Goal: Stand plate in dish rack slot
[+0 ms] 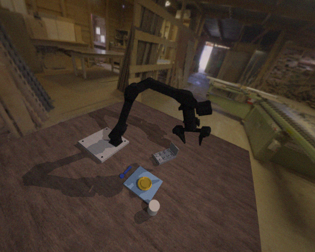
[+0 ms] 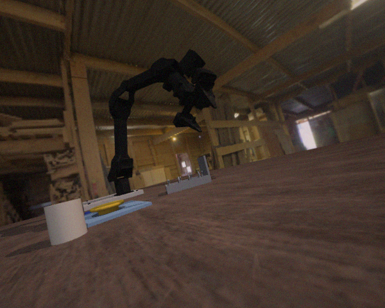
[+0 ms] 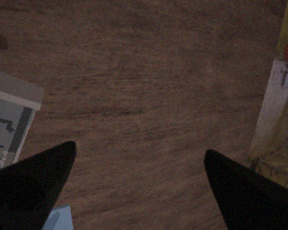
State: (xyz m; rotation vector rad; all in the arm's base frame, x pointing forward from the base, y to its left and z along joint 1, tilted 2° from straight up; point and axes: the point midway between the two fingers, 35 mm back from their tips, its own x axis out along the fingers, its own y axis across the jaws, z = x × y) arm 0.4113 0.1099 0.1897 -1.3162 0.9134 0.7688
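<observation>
Right now my gripper tip is 130 mm past the yellow plate, 240 mm to the left of it and 150 mm above it. From my gripper tip the other things lie so: grey dish rack: 120 mm behind, 20 mm to the right, 140 mm below; small blue spoon: 250 mm behind, 240 mm to the right, 160 mm below; white cup: 50 mm behind, 320 mm to the right, 140 mm below.
</observation>
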